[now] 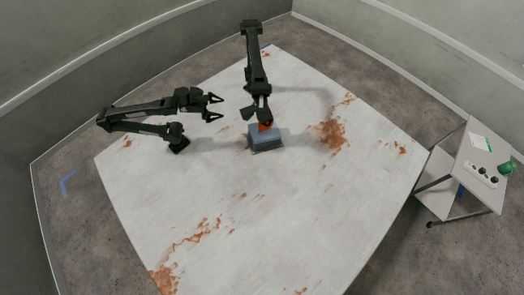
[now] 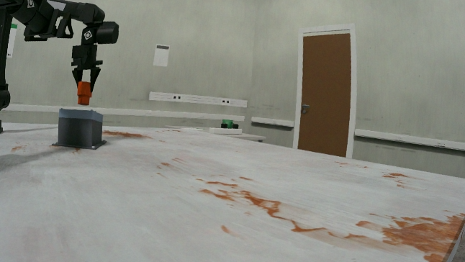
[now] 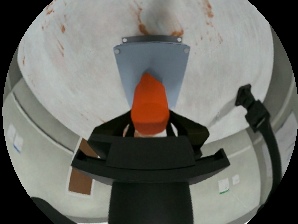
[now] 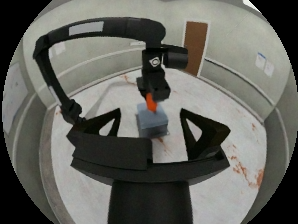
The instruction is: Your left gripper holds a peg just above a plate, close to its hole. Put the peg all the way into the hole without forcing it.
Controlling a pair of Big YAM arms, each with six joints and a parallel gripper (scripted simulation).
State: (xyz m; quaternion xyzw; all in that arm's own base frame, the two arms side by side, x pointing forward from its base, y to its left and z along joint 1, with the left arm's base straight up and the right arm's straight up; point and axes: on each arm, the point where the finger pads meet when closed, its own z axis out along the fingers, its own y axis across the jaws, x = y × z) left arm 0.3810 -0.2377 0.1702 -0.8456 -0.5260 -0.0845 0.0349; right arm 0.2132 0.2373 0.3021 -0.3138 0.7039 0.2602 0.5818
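The blue-grey plate lies 1 cm behind my left hand, 1 cm to the right of it and 9 cm below it. Also, from my left hand: orange peg (1 cm to the right, 2 cm below).
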